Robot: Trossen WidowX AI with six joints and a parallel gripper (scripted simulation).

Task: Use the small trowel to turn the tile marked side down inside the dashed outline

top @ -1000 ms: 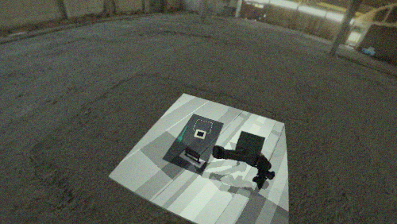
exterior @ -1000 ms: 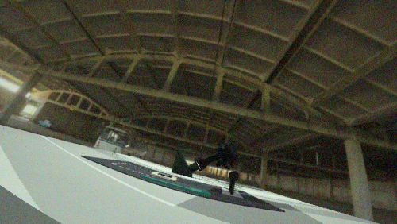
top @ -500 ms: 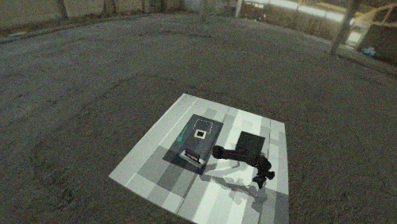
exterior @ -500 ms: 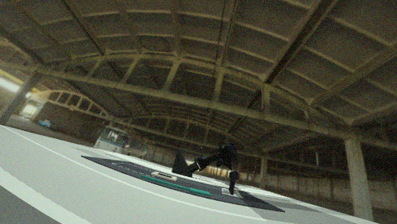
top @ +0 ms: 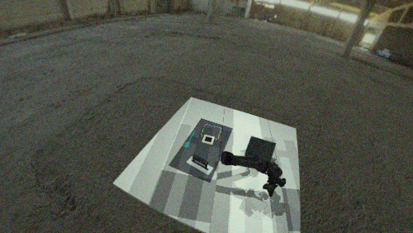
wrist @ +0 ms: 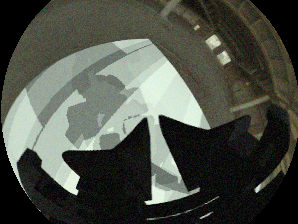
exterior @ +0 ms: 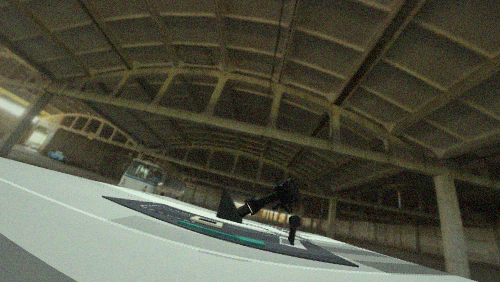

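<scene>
Right now my gripper tip is 520 mm short of the small trowel, 100 mm to the left of it and 70 mm above it. Round my gripper tip: light tile 590 mm ahead, 380 mm to the right, 110 mm below; then dark mat 590 mm ahead, 320 mm to the right, 130 mm below; then teal strip 730 mm ahead, 290 mm to the right, 110 mm below.
</scene>
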